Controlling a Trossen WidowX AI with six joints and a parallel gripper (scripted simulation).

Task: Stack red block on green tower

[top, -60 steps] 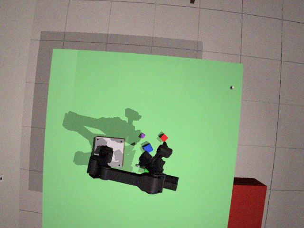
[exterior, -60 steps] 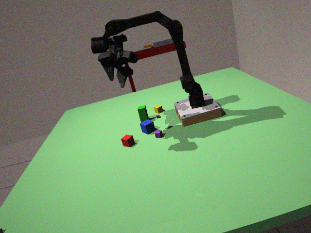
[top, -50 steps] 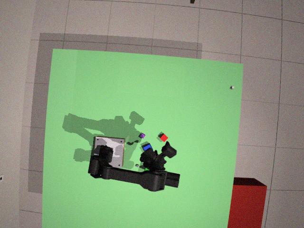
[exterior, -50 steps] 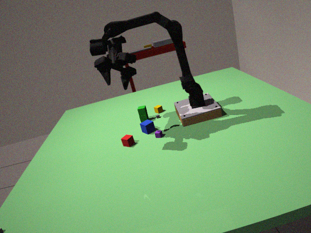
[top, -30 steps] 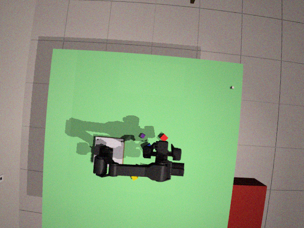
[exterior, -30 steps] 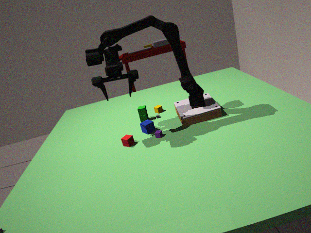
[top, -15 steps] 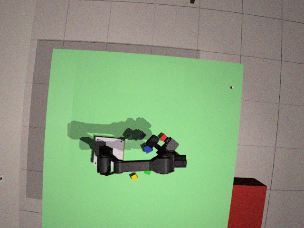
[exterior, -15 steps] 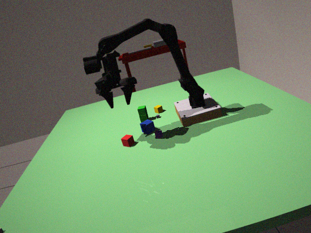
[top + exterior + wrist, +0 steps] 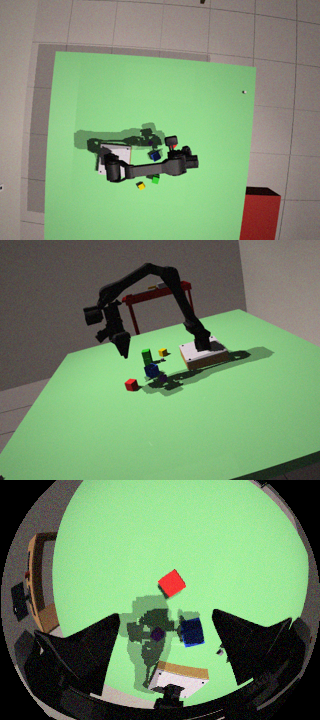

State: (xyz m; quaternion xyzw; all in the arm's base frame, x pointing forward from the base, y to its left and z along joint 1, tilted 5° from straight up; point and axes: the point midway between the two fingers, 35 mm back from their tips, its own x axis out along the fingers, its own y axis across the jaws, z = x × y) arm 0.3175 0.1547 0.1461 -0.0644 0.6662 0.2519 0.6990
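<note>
The red block lies 10 mm ahead of my gripper tip, 10 mm to the left of it and 130 mm below it. The rest, counted from my gripper tip: blue block 70 mm behind, 90 mm to the right, 120 mm below; then tiny grey block 110 mm behind, 220 mm to the right, 140 mm below; then small purple block 130 mm behind, 20 mm to the right, 130 mm below.
</note>
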